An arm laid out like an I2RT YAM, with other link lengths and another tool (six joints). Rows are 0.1 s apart.
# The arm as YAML. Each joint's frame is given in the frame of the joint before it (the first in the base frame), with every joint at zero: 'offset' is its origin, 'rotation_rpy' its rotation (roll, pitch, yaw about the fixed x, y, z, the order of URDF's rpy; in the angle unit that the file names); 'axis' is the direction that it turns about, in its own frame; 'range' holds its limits. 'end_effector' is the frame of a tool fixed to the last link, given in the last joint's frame.
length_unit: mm
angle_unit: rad
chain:
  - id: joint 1
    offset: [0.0, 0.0, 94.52]
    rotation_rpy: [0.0, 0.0, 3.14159]
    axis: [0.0, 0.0, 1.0]
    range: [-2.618, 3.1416]
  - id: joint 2
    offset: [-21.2, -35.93, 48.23]
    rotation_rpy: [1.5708, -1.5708, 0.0]
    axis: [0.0, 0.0, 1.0]
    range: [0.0, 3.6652]
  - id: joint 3
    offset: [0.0, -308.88, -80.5]
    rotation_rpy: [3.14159, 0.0, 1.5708]
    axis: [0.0, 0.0, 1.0]
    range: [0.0, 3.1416]
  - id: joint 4
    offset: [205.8, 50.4, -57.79]
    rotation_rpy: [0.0, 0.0, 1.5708]
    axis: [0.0, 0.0, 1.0]
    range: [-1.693, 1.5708]
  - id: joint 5
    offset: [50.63, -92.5, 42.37]
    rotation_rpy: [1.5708, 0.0, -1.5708]
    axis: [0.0, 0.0, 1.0]
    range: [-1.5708, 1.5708]
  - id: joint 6
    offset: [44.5, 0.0, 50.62]
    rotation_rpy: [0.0, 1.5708, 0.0]
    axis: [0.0, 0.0, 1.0]
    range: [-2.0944, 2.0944]
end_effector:
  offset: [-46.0, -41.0, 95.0]
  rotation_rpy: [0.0, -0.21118, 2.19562]
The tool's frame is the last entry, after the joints.
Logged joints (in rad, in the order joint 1, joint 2, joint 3, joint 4, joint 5, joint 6), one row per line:
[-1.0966, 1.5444, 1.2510, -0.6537, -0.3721, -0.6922]
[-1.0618, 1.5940, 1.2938, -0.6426, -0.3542, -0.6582]
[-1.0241, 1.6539, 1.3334, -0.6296, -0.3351, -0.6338]
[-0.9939, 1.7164, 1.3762, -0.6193, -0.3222, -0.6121]
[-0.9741, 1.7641, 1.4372, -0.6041, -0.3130, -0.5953]
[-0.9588, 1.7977, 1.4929, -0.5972, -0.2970, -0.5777]
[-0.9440, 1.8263, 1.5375, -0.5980, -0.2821, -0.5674]
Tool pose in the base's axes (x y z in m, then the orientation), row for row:
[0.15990, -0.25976, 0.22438, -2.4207, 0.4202, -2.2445]
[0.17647, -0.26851, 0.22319, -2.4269, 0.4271, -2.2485]
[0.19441, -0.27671, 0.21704, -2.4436, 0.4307, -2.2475]
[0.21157, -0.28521, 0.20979, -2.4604, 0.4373, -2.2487]
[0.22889, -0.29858, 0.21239, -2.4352, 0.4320, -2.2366]
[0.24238, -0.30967, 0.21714, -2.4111, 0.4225, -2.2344]
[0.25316, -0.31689, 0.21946, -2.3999, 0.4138, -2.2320]
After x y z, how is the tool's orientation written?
As angles about the fixed x, y, z axes (roll, pitch, yaw), in radians.
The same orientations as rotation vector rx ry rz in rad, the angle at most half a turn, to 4 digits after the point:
[-0.8666, 2.2453, -0.5929]
[-0.8606, 2.2472, -0.5831]
[-0.8676, 2.2527, -0.5620]
[-0.8702, 2.2578, -0.5397]
[-0.8742, 2.2421, -0.5652]
[-0.8710, 2.2340, -0.5969]
[-0.8740, 2.2311, -0.6140]

